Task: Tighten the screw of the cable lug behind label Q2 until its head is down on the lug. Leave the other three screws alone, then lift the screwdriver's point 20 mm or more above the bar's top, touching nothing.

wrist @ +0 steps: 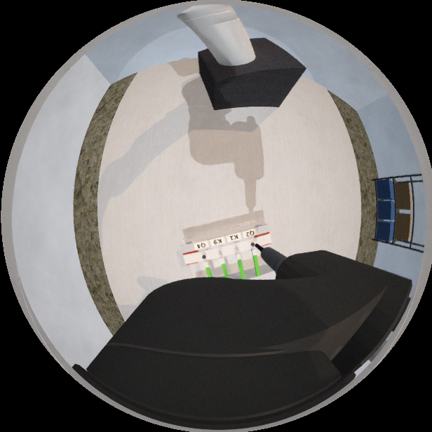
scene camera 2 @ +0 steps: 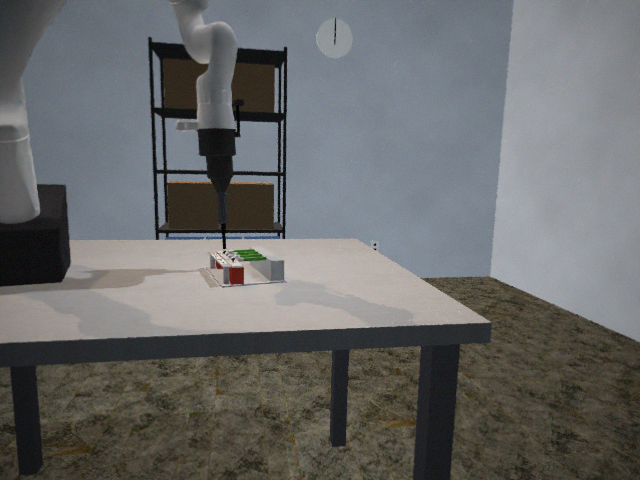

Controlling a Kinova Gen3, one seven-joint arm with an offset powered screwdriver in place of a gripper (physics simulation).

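Places are measured from the arm's base along level axes (x ahead, y left, z up), in millimetres.
Pixels of known places: hand, tool point: (scene camera 2: 224,249); arm's base, link origin: (scene camera 2: 14,212).
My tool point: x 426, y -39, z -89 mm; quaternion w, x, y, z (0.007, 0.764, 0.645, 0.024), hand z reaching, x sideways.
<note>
Ahead of a thing's pixels: the offset from my tool point to its top centre. "pt": to the spot under its first point. Level surfaces: height alone.
The dark screwdriver (scene camera 2: 224,248) (wrist: 257,245) stands point down over the far end of the white bar (wrist: 212,255). In the wrist view its point shows just beside the dark screw head (wrist: 252,244) behind label Q2 (wrist: 249,233). In the scene view a small gap seems to show between point and bar; contact cannot be told. How far down the Q2 screw head sits is too small to tell. The other screws are behind K1 (wrist: 236,248), K9 (wrist: 220,253) and Q4 (wrist: 204,256); the Q4 one looks dark. The tool has no fingers.
Green cables {pt dx +48, dy -70, dz -3 mm} (scene camera 2: 250,255) (wrist: 256,265) run from the lugs toward a grey block {pt dx +91, dy -137, dz -23 mm} (scene camera 2: 276,269). A red block {dx +37, dy -51, dz -1 mm} (scene camera 2: 236,275) is under the bar's near end. The black robot pedestal (scene camera 2: 33,248) (wrist: 250,85) stands on the table {dz -51 mm} (scene camera 2: 330,304). A shelf rack (scene camera 2: 284,155) stands behind.
</note>
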